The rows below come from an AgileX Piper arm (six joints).
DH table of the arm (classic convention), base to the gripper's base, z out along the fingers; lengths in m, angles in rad. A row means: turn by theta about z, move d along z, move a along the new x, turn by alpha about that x. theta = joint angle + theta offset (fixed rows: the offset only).
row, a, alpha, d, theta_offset
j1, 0, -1.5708, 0.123, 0
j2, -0.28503, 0, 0, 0.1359
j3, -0.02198, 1.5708, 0, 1.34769
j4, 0, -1.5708, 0.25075, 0
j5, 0, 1.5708, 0, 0
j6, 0, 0, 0.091, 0
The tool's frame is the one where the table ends.
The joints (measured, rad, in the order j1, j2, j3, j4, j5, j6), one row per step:
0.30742 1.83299 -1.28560 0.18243 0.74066 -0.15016
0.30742 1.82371 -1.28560 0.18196 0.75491 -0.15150
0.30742 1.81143 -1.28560 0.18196 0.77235 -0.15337
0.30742 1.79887 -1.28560 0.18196 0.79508 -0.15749
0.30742 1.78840 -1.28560 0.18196 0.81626 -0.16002
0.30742 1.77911 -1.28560 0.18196 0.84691 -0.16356
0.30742 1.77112 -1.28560 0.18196 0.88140 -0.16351
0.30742 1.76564 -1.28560 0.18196 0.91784 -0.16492
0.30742 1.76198 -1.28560 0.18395 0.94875 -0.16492
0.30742 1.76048 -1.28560 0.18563 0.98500 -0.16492
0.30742 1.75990 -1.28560 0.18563 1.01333 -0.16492
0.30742 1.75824 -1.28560 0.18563 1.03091 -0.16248
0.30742 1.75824 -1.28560 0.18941 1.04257 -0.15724
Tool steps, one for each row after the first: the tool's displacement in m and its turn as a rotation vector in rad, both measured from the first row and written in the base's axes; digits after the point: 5 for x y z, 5 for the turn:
-0.00198 -0.00048 0.00304 -0.00117 0.00442 0.00376
-0.00453 -0.00107 0.00710 -0.00192 0.00905 0.00834
-0.00760 -0.00177 0.01108 -0.00446 0.01797 0.01589
-0.01039 -0.00240 0.01431 -0.00680 0.02775 0.02175
-0.01390 -0.00316 0.01684 -0.01187 0.04752 0.03014
-0.01766 -0.00396 0.01883 -0.01712 0.07303 0.03585
-0.02135 -0.00474 0.01992 -0.02394 0.10249 0.04327
-0.02444 -0.00526 0.02058 -0.02789 0.12921 0.04782
-0.02779 -0.00583 0.02046 -0.03388 0.16305 0.05341
-0.03034 -0.00637 0.02021 -0.03993 0.18972 0.05819
-0.03205 -0.00675 0.02054 -0.04282 0.20555 0.05883
-0.03315 -0.00669 0.02044 -0.04081 0.21887 0.05475

